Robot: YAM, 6 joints.
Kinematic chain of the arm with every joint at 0, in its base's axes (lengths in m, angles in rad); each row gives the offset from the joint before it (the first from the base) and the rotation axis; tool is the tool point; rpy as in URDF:
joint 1: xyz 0 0 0.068 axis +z
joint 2: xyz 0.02 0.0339 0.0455 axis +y
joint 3: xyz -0.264 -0.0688 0 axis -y
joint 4: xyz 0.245 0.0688 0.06 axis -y
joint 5: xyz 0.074 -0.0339 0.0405 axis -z
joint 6: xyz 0.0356 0 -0.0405 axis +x
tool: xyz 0 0 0 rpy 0 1.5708 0
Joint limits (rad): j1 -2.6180..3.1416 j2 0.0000..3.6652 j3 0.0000..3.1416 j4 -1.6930..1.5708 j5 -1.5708..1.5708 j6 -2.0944..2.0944
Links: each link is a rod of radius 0.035 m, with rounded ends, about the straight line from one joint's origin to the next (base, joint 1, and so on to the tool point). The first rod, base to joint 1, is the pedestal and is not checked.
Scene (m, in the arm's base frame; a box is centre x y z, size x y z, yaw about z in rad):
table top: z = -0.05
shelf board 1: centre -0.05 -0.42 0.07 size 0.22 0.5 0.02 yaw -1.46
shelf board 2: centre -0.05 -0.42 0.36 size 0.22 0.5 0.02 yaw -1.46
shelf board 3: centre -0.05 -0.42 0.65 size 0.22 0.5 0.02 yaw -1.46
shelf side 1: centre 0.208 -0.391 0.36 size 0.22 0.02 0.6 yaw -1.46
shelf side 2: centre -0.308 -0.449 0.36 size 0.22 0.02 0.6 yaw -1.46
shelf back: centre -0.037 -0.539 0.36 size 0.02 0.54 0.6 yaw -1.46
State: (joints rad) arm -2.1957 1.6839 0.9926 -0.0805 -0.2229 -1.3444
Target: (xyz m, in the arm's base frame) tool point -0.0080 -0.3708 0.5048
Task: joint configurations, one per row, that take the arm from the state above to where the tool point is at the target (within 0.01 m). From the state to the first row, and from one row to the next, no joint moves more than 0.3 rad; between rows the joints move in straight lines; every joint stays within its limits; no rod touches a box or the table.
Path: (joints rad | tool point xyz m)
1: -2.3013 1.4122 0.9498 0.1061 -0.4231 -1.3902 | -0.2054 -0.2512 0.2815
2: -2.4068 1.1405 0.9071 0.2927 -0.6234 -1.4361 | -0.1826 -0.1930 0.3612
3: -2.5124 0.8689 0.8643 0.4793 -0.8236 -1.4819 | -0.1319 -0.1283 0.4188
4: -2.6180 0.5972 0.8216 0.6659 -1.0239 -1.5278 | -0.0588 -0.0690 0.4469
5: -2.3363 0.7416 0.9799 0.6976 -0.8929 -1.4653 | -0.0537 -0.0959 0.4855
6: -2.0546 0.8860 1.1382 0.7294 -0.7619 -1.4028 | -0.0391 -0.1272 0.5202
7: -1.7730 1.0303 1.2965 0.7612 -0.6310 -1.3404 | -0.0111 -0.1589 0.5502
8: -1.4913 1.1747 1.4548 0.7930 -0.5000 -1.2779 | 0.0319 -0.1853 0.5749
9: -1.5328 1.3239 1.5580 0.5859 -0.4155 -1.3001 | 0.0240 -0.2519 0.5626
10: -1.5743 1.4730 1.6612 0.3788 -0.3310 -1.3222 | 0.0105 -0.3145 0.5388
11: -1.6158 1.6221 1.7644 0.1717 -0.2465 -1.3444 | -0.0080 -0.3708 0.5048

